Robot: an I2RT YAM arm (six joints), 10 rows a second.
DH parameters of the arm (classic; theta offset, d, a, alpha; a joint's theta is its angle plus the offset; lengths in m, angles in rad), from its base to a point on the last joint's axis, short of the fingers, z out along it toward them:
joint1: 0 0.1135 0.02 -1.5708
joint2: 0 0 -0.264 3.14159
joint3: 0.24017 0 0.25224 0
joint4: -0.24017 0 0.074 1.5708
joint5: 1.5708 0 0 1.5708
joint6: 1.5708 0.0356 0 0
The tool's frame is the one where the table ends.
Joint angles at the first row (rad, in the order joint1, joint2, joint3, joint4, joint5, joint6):
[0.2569, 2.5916, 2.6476, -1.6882, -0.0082, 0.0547]
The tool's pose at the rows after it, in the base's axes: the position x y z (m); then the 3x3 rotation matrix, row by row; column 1 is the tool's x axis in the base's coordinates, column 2 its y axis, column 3 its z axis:
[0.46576 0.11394 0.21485], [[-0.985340 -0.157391 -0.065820], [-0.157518 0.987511 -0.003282], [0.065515 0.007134 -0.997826]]
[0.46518 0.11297 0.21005], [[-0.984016 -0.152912 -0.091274], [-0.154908 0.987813 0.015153], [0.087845 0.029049 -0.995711]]
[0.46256 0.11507 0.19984], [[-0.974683 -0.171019 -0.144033], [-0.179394 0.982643 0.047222], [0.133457 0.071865 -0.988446]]
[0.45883 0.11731 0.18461], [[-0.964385 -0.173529 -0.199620], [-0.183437 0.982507 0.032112], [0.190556 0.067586 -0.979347]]
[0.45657 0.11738 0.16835], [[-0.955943 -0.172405 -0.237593], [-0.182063 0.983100 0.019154], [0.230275 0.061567 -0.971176]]
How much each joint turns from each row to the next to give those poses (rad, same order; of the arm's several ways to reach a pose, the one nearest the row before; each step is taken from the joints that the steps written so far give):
[-0.0179, -0.0001, -0.0039, 0.0004, -0.0042, 0.0256]
[-0.0034, 0.0001, -0.0203, -0.0001, -0.0236, -0.0011]
[0.0023, 0.0000, -0.0443, 0.0000, -0.0439, -0.0237]
[0.0064, 0.0000, -0.0657, 0.0077, 0.0004, 0.0000]
[0.0016, 0.0000, -0.0687, 0.0278, 0.0030, 0.0008]

